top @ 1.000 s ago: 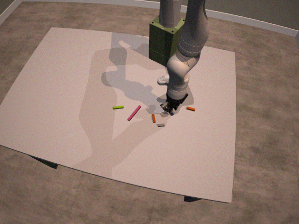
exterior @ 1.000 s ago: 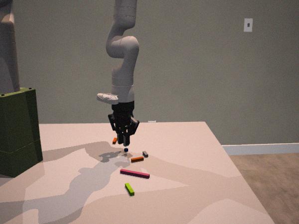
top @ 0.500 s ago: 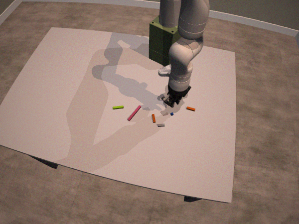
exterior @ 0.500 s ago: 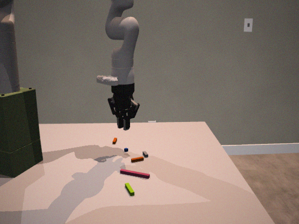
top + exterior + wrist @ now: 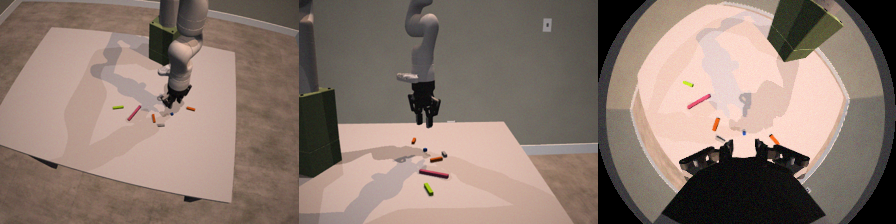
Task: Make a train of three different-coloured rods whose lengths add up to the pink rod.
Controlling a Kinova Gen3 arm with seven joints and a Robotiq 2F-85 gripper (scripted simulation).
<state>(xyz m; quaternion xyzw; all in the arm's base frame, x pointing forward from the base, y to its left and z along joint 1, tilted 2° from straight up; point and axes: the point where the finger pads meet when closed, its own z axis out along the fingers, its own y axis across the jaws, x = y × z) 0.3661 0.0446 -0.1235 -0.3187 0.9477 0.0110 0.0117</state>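
My hand is 110 mm above the grey rod, 60 mm short of it and 50 mm to the left of it. Round my hand: pink rod (170 mm to the right, 110 mm below, 10 mm ahead); lime rod (250 mm to the right, 110 mm below, 20 mm behind); blue rod (110 mm below).
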